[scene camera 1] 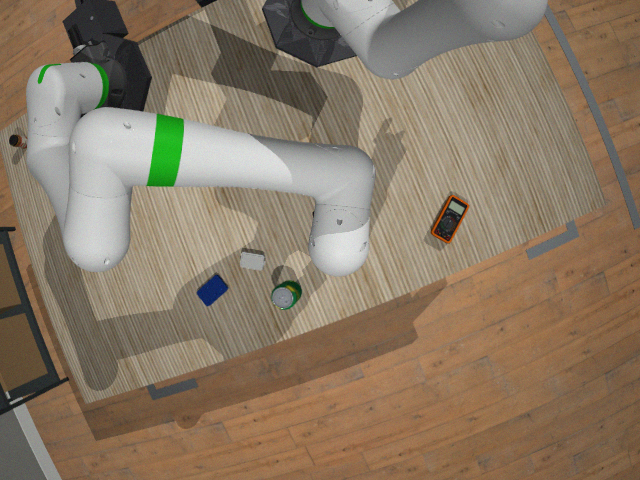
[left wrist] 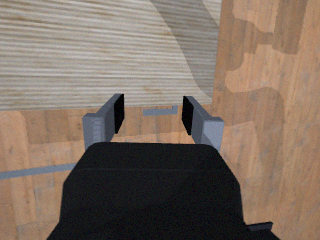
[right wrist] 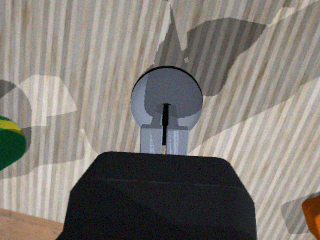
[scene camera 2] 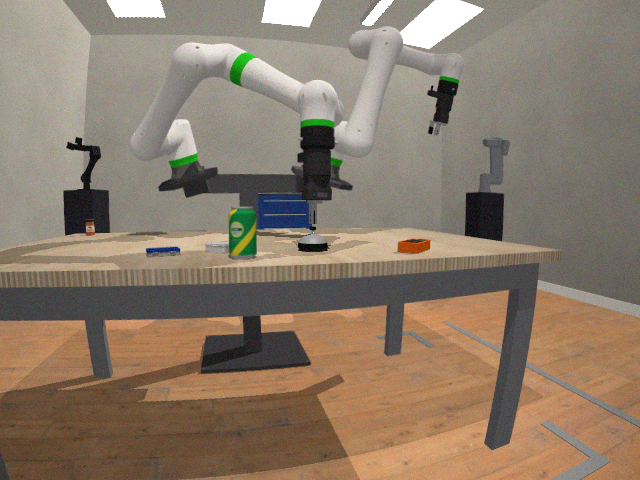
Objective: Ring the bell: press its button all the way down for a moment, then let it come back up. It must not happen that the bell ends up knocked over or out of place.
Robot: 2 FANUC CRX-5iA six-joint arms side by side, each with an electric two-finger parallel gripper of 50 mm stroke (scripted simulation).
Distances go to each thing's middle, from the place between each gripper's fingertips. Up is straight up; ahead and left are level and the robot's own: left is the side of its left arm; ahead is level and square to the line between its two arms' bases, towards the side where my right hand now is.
Scene:
Right now the bell (right wrist: 165,84) is 5 cm below my right hand (scene camera 2: 312,223).
Now: the bell 53 cm ahead of my left hand, 62 cm to the right of it and 45 cm below it.

